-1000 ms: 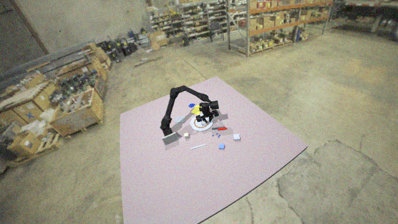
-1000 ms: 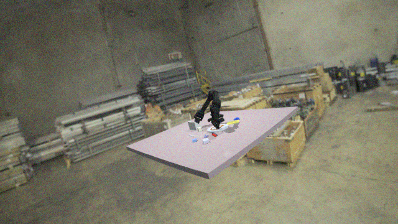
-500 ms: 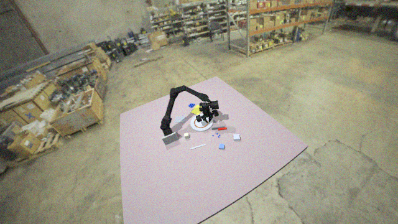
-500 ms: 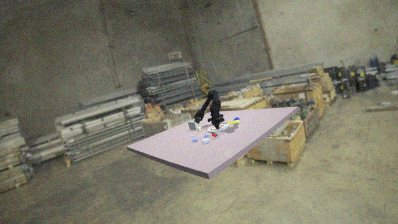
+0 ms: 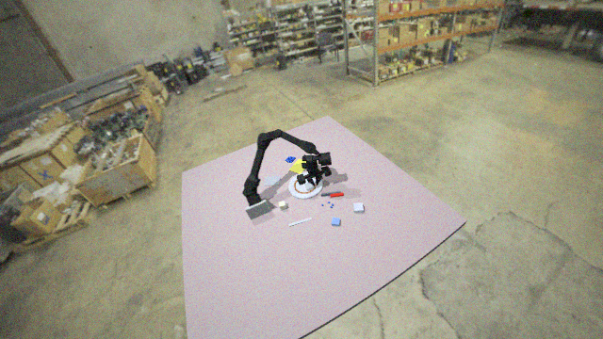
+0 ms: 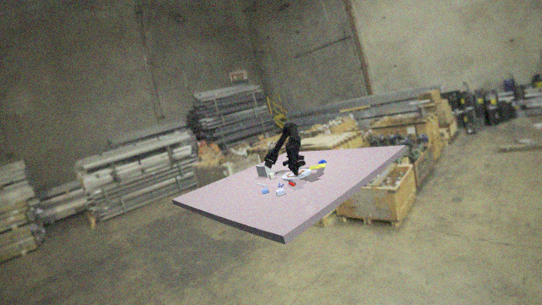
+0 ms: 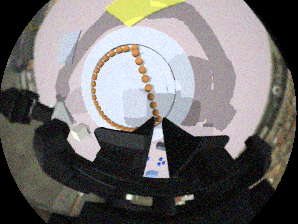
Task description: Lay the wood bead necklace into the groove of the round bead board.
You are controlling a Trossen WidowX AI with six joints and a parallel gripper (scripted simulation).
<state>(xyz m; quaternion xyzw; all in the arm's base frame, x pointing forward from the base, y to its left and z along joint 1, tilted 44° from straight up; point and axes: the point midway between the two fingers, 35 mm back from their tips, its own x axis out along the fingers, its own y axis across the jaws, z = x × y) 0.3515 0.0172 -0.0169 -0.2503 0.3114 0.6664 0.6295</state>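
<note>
Now: the red-handled tool 100 mm to the right of my gripper tip, 70 mm ahead of it and 10 mm below it. The rest, counted from my gripper tip: white stick: 180 mm to the right, 160 mm behind, 10 mm below; then cream cube: 220 mm behind, 60 mm to the right; then yellow sheet: 220 mm to the left, 30 mm behind, 10 mm below.
</note>
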